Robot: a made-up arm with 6 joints.
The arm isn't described. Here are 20 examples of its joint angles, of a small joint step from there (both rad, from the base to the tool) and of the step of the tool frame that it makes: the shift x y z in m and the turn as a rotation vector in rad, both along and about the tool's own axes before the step.
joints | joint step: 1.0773 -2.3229 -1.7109 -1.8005 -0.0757 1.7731 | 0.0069 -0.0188 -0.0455 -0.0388 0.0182 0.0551
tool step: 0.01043 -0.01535 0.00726 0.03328 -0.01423 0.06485
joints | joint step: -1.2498 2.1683 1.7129 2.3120 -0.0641 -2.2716 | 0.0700 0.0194 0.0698 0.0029 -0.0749 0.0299
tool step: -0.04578 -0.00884 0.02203 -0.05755 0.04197 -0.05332
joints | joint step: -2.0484 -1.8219 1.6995 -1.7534 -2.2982 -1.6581 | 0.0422 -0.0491 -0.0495 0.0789 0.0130 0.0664
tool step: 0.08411 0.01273 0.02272 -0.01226 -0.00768 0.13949
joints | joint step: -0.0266 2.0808 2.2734 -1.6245 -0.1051 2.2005 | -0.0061 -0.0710 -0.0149 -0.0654 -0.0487 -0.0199
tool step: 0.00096 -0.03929 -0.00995 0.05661 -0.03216 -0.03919
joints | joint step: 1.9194 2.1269 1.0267 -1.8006 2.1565 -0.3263 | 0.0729 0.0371 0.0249 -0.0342 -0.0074 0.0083
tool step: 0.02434 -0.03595 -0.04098 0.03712 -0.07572 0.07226
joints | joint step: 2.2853 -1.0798 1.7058 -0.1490 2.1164 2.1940 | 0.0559 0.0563 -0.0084 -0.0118 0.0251 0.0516
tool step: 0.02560 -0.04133 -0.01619 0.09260 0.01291 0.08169
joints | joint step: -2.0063 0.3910 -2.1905 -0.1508 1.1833 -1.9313 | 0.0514 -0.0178 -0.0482 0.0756 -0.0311 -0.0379
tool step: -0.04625 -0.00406 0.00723 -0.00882 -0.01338 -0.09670
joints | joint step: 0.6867 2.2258 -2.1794 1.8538 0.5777 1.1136 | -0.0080 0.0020 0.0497 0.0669 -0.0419 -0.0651
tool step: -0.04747 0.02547 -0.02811 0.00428 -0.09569 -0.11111
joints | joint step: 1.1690 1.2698 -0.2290 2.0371 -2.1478 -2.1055 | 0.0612 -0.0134 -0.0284 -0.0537 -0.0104 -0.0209
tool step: -0.08941 0.00135 -0.04118 0.05449 0.02735 -0.11830
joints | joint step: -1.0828 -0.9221 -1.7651 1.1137 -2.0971 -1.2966 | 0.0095 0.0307 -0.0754 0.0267 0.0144 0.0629
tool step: 0.00907 -0.02081 -0.03184 0.00065 -0.11315 0.10481
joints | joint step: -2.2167 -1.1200 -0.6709 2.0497 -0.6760 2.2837 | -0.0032 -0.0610 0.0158 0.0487 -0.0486 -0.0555
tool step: -0.04307 0.06103 0.01154 -0.11940 -0.05385 -0.05145
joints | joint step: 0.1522 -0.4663 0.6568 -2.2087 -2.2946 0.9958 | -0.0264 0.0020 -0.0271 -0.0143 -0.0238 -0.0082
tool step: -0.01355 0.00163 -0.00559 0.01334 -0.05595 -0.04175
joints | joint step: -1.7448 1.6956 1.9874 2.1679 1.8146 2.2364 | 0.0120 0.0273 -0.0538 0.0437 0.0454 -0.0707
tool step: 0.00380 -0.01565 -0.02082 0.05031 0.10968 -0.12555
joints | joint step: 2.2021 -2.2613 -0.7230 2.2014 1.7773 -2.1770 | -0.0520 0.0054 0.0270 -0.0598 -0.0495 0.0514
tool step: 0.08722 0.05510 0.00731 -0.02964 0.06182 0.16338
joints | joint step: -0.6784 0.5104 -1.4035 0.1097 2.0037 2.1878 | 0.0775 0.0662 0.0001 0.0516 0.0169 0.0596
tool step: 0.03341 0.02847 -0.00873 0.07004 0.01483 0.10444
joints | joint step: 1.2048 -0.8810 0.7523 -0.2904 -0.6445 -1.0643 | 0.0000 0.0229 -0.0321 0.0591 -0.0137 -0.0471
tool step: -0.02563 -0.01853 -0.06084 0.08311 -0.01210 -0.05352
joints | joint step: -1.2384 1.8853 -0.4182 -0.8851 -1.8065 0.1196 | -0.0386 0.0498 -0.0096 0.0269 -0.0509 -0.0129
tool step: 0.00796 -0.06118 -0.05167 0.11243 -0.01586 0.04469
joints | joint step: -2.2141 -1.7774 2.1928 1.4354 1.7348 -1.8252 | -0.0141 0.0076 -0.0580 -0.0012 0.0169 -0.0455
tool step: -0.03770 0.00739 0.00278 0.00288 -0.08294 -0.05101
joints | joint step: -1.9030 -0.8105 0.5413 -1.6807 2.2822 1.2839 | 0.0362 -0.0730 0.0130 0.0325 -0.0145 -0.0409
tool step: 0.00995 0.00666 0.01621 0.02160 0.08212 -0.09168
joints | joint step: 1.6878 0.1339 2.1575 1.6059 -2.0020 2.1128 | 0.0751 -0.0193 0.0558 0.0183 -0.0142 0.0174
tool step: -0.03502 0.00957 0.02617 0.00781 -0.11130 0.08036
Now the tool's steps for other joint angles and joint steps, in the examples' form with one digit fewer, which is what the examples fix.
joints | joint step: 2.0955 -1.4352 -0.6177 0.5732 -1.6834 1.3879 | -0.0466 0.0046 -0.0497 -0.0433 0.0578 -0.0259
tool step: 0.0453 0.0204 0.0097 -0.0569 0.1051 -0.0996
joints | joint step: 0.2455 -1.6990 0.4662 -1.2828 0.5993 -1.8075 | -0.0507 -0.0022 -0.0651 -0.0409 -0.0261 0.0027
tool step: 0.0632 0.0192 0.0424 -0.0847 0.0763 0.0569
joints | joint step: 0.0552 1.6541 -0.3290 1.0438 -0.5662 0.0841 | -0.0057 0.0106 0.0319 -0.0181 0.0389 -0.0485
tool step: -0.0101 0.0085 0.0093 -0.0185 0.0168 -0.0475
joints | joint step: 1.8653 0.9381 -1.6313 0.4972 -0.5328 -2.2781 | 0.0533 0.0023 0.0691 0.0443 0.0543 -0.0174
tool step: 0.0201 0.0142 0.0147 0.0189 -0.0620 0.0591
